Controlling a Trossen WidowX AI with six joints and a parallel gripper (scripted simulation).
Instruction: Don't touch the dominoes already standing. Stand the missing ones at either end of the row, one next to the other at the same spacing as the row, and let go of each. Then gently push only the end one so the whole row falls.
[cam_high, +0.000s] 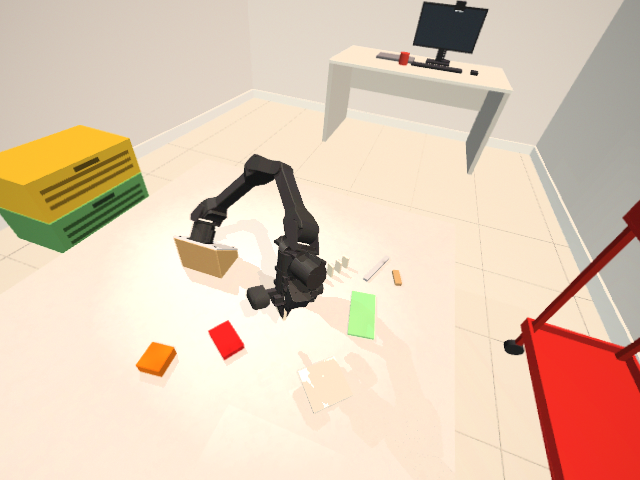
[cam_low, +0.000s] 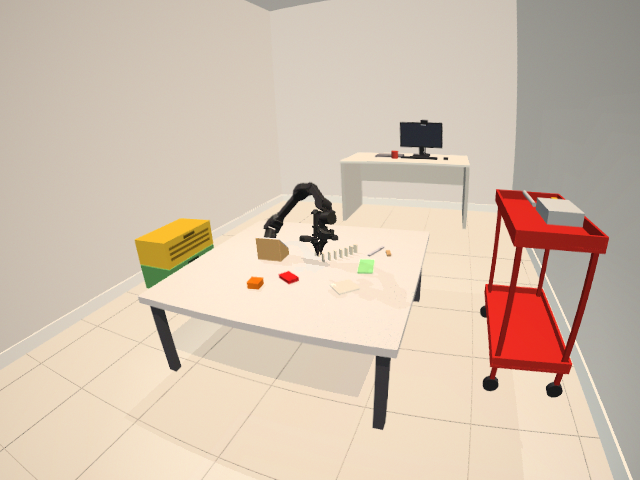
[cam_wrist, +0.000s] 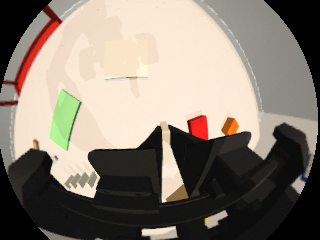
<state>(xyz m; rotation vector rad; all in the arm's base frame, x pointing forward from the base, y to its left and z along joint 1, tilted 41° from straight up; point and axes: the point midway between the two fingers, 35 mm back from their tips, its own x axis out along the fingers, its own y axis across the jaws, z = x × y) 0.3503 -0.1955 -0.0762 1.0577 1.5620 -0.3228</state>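
The white card lies 14 cm ahead of my gripper tip, 9 cm to the right of it and 11 cm below it. The rest, counted from my gripper tip: green card 21 cm ahead, 16 cm to the left, 11 cm below; orange block 29 cm behind, 15 cm to the right, 10 cm below; red block 15 cm behind, 4 cm to the right, 11 cm below.
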